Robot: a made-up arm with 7 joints. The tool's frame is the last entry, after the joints. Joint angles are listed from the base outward. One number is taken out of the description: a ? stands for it. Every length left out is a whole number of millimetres.
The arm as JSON. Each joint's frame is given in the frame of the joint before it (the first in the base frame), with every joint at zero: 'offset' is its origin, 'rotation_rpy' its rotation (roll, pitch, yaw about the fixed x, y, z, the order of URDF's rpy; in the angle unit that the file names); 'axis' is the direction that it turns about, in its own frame. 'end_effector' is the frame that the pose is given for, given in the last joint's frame.
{
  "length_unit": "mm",
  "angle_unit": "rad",
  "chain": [
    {
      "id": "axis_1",
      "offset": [
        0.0,
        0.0,
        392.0
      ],
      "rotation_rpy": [
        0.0,
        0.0,
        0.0
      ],
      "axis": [
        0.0,
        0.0,
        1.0
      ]
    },
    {
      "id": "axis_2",
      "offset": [
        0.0,
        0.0,
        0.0
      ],
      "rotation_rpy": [
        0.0,
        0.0,
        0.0
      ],
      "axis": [
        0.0,
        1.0,
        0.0
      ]
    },
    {
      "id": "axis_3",
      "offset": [
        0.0,
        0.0,
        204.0
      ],
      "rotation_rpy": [
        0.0,
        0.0,
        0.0
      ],
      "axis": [
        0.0,
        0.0,
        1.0
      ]
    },
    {
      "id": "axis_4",
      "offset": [
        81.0,
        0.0,
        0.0
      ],
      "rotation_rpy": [
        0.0,
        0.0,
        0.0
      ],
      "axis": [
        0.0,
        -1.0,
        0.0
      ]
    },
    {
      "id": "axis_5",
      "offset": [
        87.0,
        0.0,
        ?
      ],
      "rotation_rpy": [
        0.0,
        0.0,
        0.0
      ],
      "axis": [
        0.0,
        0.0,
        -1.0
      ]
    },
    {
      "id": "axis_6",
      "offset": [
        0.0,
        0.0,
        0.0
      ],
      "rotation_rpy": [
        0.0,
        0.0,
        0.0
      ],
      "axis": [
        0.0,
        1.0,
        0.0
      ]
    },
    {
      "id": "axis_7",
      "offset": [
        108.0,
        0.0,
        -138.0
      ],
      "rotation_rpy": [
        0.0,
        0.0,
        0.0
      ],
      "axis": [
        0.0,
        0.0,
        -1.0
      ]
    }
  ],
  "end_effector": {
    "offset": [
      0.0,
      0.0,
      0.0
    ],
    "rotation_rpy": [
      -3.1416,
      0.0,
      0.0
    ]
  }
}
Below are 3 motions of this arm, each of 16 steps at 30 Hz.
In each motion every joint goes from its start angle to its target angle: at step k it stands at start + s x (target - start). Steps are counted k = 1, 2, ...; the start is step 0. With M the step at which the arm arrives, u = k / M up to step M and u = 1 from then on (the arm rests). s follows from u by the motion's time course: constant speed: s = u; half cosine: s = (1 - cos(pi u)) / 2; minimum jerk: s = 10 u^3 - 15 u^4 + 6 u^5.
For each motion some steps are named. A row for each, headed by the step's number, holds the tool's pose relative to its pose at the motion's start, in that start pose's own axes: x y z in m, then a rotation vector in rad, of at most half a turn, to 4 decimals.
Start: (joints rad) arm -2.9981 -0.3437 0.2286 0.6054 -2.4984 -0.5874 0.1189
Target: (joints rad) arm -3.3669 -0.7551 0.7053 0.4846 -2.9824 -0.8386 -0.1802
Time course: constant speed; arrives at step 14
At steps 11, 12, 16:
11: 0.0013 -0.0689 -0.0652 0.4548 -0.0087 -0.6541
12: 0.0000 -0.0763 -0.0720 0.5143 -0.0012 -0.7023
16: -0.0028 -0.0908 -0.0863 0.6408 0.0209 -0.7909

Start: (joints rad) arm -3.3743 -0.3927 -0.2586 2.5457 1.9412 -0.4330 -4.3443
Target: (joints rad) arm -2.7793 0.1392 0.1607 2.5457 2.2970 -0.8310 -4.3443
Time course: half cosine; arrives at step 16
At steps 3, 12, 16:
3: 0.0508 -0.0143 0.0006 0.0484 0.0862 0.0658
12: 0.4503 -0.0034 -0.2154 0.5295 0.9788 0.4906
16: 0.4919 0.0224 -0.2904 0.6197 1.1702 0.5249

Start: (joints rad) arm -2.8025 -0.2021 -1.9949 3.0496 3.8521 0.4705 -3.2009
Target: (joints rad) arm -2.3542 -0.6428 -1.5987 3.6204 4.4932 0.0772 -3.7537
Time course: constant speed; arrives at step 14
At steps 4, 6, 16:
4: 0.0551 0.0302 0.0103 -0.1794 -0.0014 0.2232
6: 0.0861 0.0543 0.0125 -0.2537 0.0046 0.3325
16: 0.2160 0.2096 -0.0264 -0.4650 0.1277 0.7040

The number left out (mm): -384.0
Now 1 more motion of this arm.
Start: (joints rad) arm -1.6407 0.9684 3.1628 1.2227 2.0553 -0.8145 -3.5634
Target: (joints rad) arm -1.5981 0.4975 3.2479 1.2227 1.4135 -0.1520 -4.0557
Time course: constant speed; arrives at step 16
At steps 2, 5, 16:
2: 0.0222 -0.0026 0.0233 -0.0427 0.0583 -0.1599
5: 0.0598 -0.0115 0.0557 -0.1026 0.1571 -0.4017
16: 0.2232 -0.1141 0.1357 -0.3138 0.6553 -1.2580

